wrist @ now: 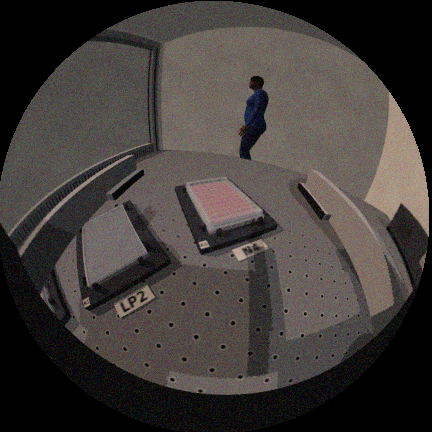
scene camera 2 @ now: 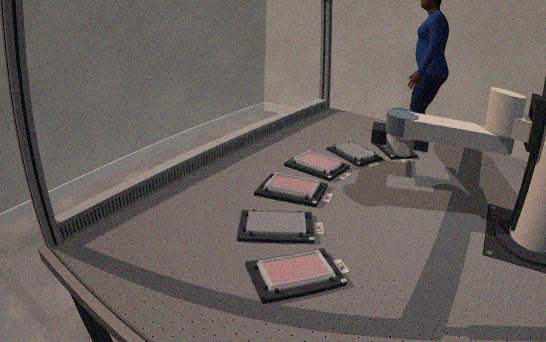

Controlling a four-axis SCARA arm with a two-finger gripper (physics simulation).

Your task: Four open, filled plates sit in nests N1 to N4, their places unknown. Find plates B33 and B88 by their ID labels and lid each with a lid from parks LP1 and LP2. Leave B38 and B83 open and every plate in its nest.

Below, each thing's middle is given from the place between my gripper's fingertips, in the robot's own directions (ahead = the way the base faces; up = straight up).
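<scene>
The nest N4 (wrist: 231, 236) is 2 cm ahead of my gripper, 8 cm to the right of it and 10 cm below it. The nest N1 (scene camera 2: 266, 297) is 71 cm to the left of my gripper, 2 cm behind it and 10 cm below it. Then there's the park LP2 (wrist: 157, 259), 13 cm ahead of my gripper, 7 cm to the left of it and 10 cm below it, and the lid park LP1 (scene camera 2: 242, 236), which is 59 cm to the left of my gripper, 11 cm ahead of it and 10 cm below it.
</scene>
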